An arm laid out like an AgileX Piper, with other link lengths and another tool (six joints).
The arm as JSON. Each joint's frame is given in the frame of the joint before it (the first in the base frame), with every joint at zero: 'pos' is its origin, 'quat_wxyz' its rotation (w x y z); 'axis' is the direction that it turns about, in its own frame. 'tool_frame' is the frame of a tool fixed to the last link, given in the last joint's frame.
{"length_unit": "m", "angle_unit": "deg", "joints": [
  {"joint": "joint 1", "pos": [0.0, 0.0, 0.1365], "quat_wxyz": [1.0, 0.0, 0.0, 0.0], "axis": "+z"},
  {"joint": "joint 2", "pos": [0.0, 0.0, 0.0], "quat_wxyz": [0.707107, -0.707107, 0.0, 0.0], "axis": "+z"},
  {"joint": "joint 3", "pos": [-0.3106, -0.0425, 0.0], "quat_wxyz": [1.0, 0.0, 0.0, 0.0], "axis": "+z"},
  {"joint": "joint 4", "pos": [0.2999, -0.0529, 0.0], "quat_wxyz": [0.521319, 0.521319, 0.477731, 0.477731], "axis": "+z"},
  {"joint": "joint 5", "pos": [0.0, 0.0, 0.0], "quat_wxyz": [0.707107, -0.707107, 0.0, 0.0], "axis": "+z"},
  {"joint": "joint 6", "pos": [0.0, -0.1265, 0.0], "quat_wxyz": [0.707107, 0.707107, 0.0, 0.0], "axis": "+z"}
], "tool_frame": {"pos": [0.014, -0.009, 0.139], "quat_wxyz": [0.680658, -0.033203, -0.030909, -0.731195]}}
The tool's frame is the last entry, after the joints.
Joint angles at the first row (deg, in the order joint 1, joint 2, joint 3, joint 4, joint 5, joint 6):
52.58 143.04 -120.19 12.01 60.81 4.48
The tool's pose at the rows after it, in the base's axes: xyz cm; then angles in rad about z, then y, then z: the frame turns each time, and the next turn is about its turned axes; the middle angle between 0 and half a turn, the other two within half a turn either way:
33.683 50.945 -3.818 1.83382 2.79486 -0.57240
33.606 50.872 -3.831 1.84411 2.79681 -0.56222
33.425 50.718 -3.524 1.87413 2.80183 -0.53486
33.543 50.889 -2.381 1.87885 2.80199 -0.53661
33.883 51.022 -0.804 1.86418 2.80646 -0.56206
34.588 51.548 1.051 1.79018 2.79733 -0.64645
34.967 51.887 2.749 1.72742 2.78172 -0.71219
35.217 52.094 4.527 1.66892 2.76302 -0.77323
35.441 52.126 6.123 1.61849 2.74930 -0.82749
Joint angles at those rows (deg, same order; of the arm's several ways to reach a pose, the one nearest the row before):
52.58 143.04 -120.19 12.01 60.88 4.49
52.58 143.04 -120.20 12.02 61.11 4.48
52.58 142.98 -120.75 12.02 62.34 4.48
52.58 142.98 -122.94 11.84 64.53 4.61
52.58 142.98 -125.98 11.17 67.35 4.79
52.58 142.91 -129.23 10.50 69.08 4.91
52.58 141.94 -130.38 10.24 69.61 5.11
52.58 140.37 -130.49 10.06 69.63 5.23
52.58 138.89 -130.49 9.69 69.75 5.28

